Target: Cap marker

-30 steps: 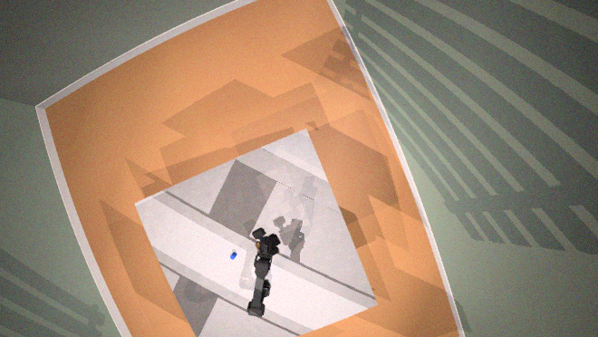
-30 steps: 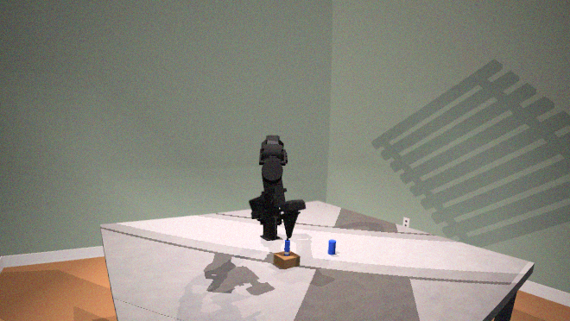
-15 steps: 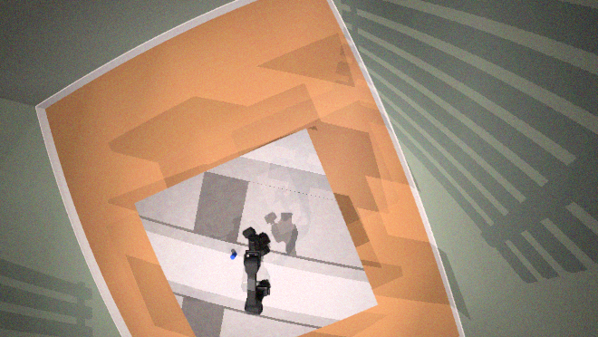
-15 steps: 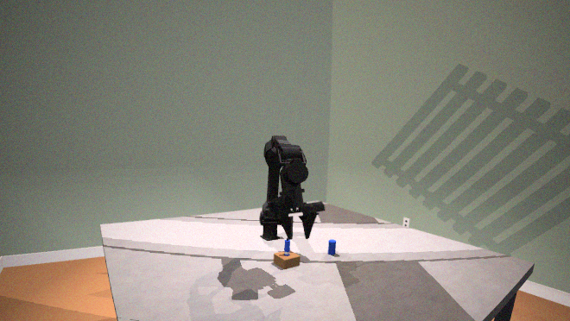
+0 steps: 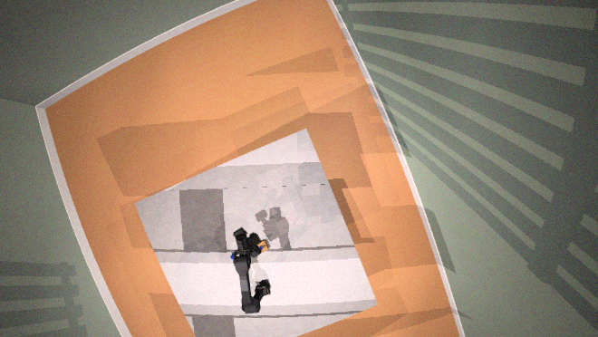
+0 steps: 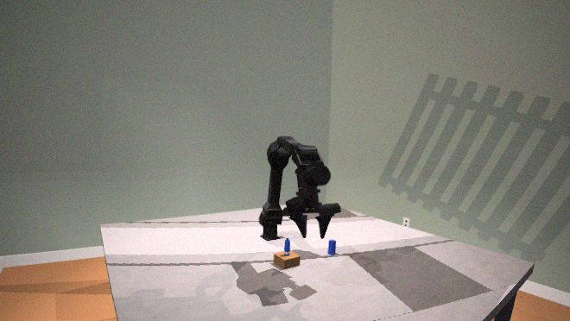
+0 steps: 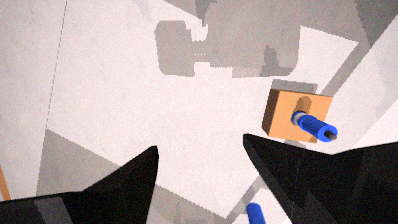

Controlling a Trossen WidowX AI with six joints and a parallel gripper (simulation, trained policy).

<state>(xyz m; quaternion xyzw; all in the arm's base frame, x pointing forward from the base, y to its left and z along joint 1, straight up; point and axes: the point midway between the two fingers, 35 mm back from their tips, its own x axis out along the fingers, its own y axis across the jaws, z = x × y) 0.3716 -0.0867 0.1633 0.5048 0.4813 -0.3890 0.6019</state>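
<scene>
My gripper tip is now 110 mm past the blue cap, 190 mm to the right of it and 100 mm above it. The rest, counted from my gripper tip: holder block 120 mm behind, 10 mm to the right, 110 mm below.
</scene>
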